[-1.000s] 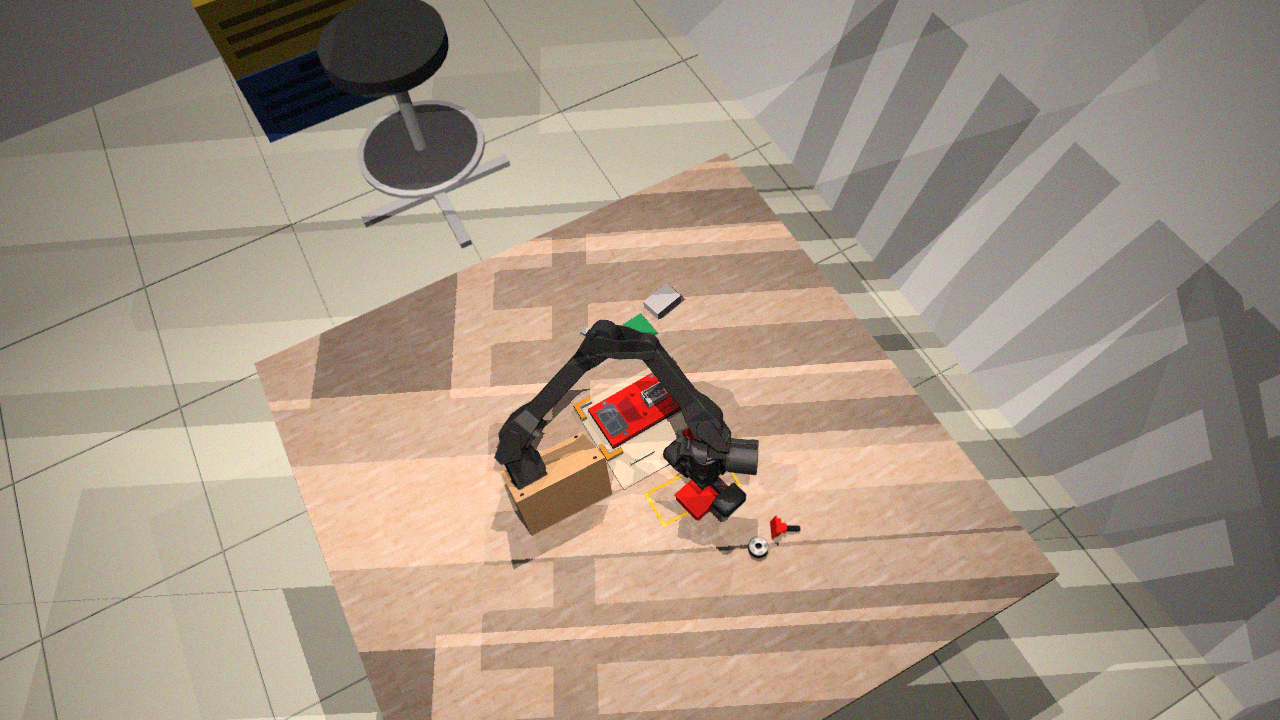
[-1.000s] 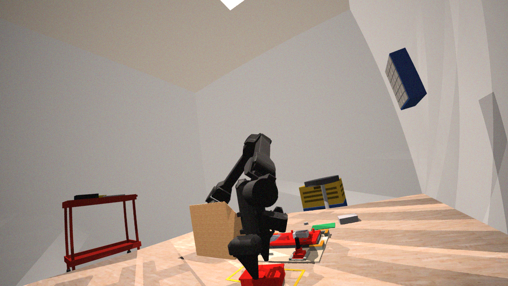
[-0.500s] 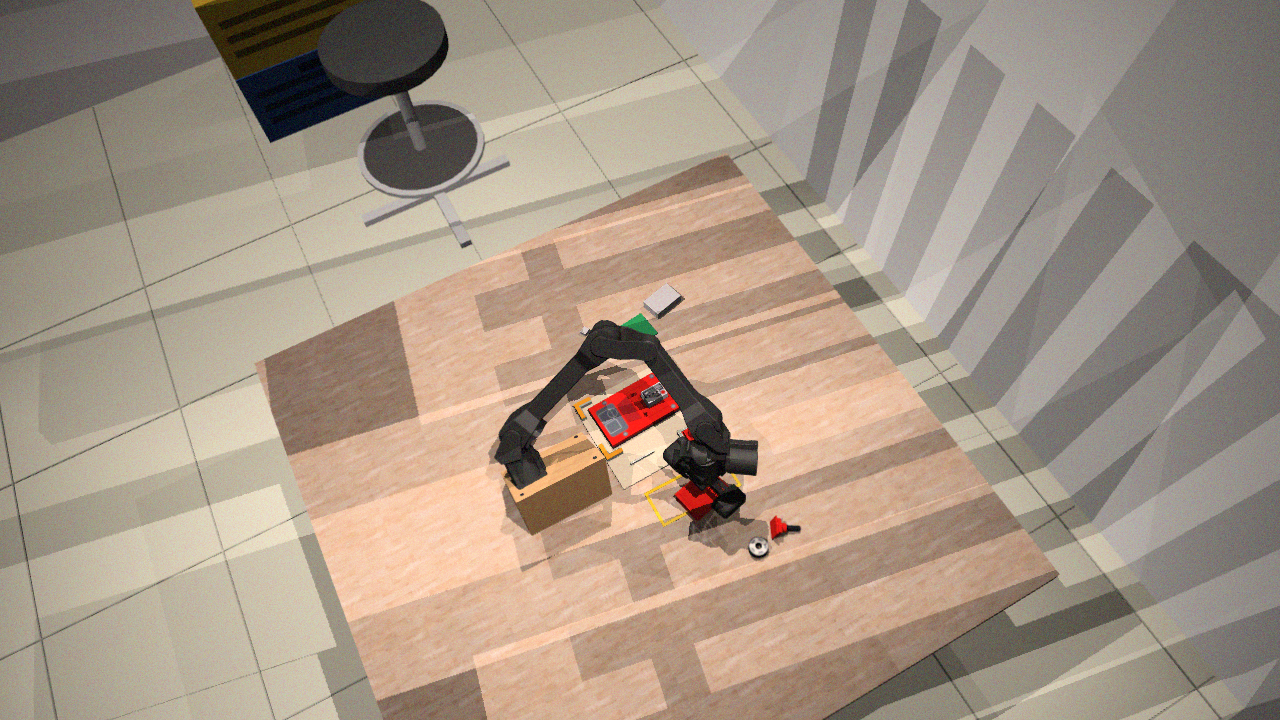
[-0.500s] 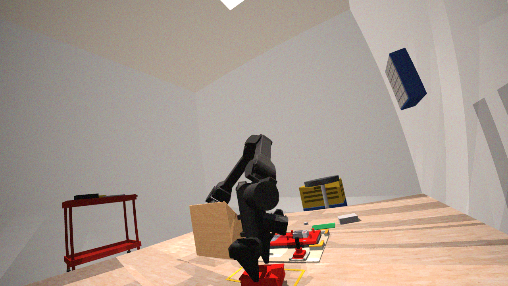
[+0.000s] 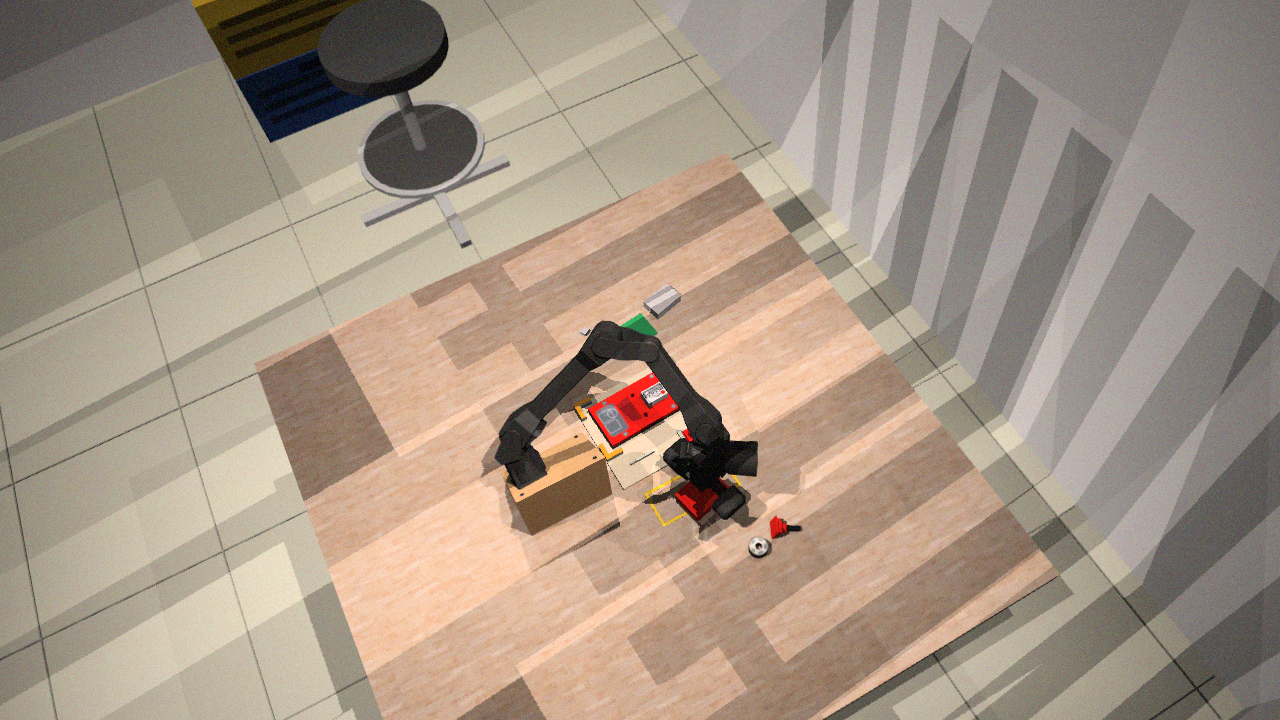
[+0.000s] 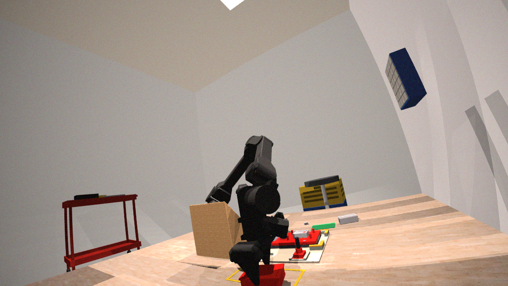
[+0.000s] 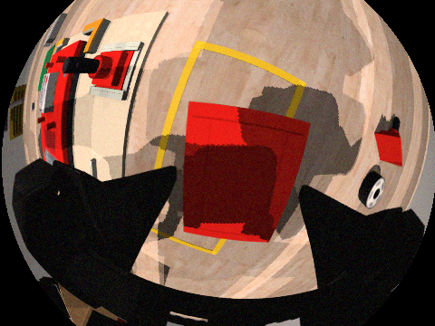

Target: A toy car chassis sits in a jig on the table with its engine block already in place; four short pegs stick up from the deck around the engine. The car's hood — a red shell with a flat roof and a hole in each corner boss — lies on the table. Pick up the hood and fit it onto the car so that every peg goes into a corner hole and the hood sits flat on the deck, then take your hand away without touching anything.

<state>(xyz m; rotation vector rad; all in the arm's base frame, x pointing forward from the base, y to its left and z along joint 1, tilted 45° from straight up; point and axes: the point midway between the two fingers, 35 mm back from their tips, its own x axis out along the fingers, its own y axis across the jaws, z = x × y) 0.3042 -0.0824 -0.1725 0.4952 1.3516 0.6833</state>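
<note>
Right now my gripper tip is right at the red hood. Also, from my gripper tip: wheel: 30 mm ahead, 160 mm to the right, 10 mm below; grey engine block: 40 mm ahead, 250 mm to the left, 10 mm above; jig plate: 230 mm to the left.
</note>
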